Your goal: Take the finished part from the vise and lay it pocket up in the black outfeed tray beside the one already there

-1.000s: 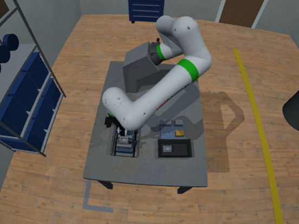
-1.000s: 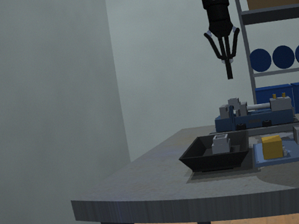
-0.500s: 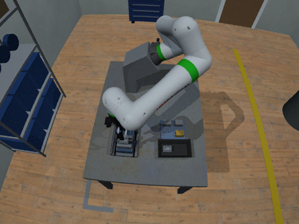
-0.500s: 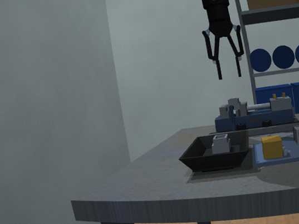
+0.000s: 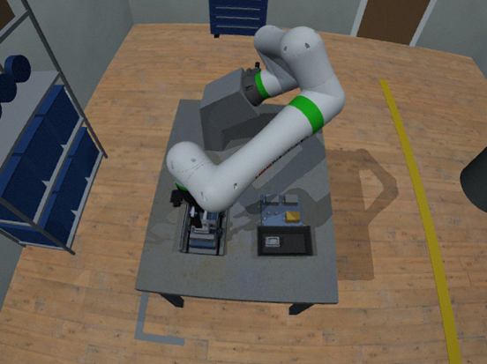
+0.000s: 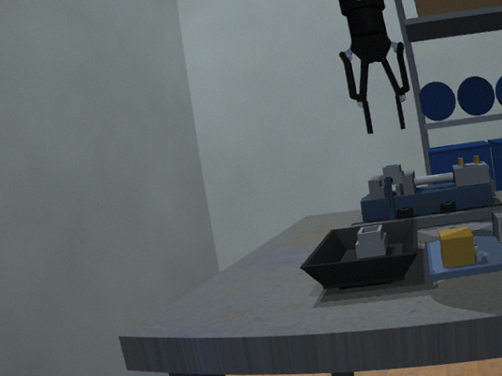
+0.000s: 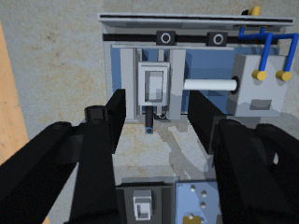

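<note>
My gripper is now 110 mm above the pocketed block. From my hand the other things lie so: yellow block (390 mm to the left, 190 mm below, 120 mm behind); then blue fixture plate (340 mm to the left, 210 mm below, 160 mm behind).
</note>
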